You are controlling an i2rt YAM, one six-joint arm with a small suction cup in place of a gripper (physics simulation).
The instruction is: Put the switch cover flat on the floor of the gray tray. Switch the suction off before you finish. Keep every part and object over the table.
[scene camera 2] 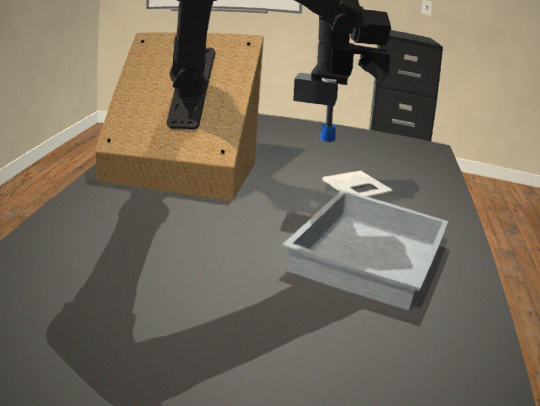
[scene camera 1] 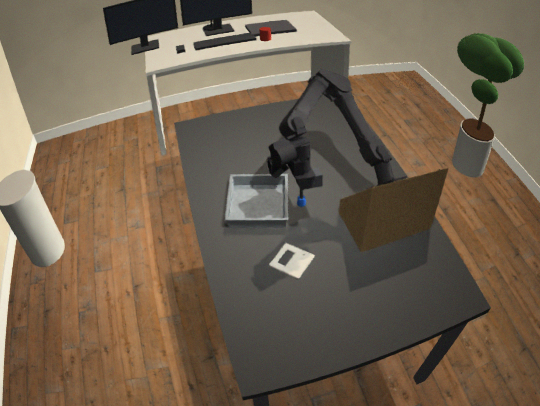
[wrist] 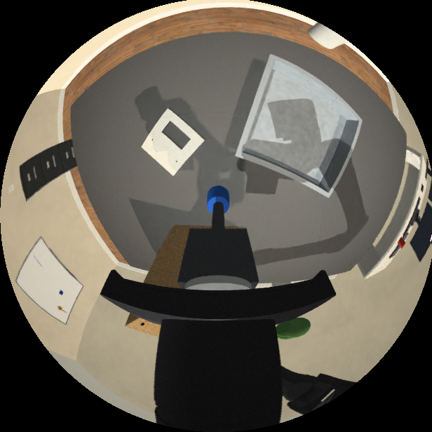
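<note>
The switch cover (scene camera 1: 300,263) (scene camera 2: 345,180) (wrist: 163,153) is a thin cream square plate with a rectangular opening and small holes. It lies flat on the table, outside the tray. The gray tray (scene camera 1: 256,220) (scene camera 2: 350,281) (wrist: 254,107) is a square, low-walled box with an empty floor, partly in the arm's shadow. My gripper, a blue suction cup (scene camera 1: 301,201) (scene camera 2: 328,133) (wrist: 218,200), points down and hangs above the table with nothing on it. It is beside the tray, on the side toward the wooden block, and apart from the cover.
A tilted wooden block (scene camera 1: 400,215) (scene camera 2: 165,172) (wrist: 167,252) carries the arm's base and stands on the dark table (scene camera 1: 350,330) (scene camera 2: 200,300) (wrist: 115,100). A white desk (scene camera 1: 300,25) with monitors and a red cup stands beyond the table in scene camera 1.
</note>
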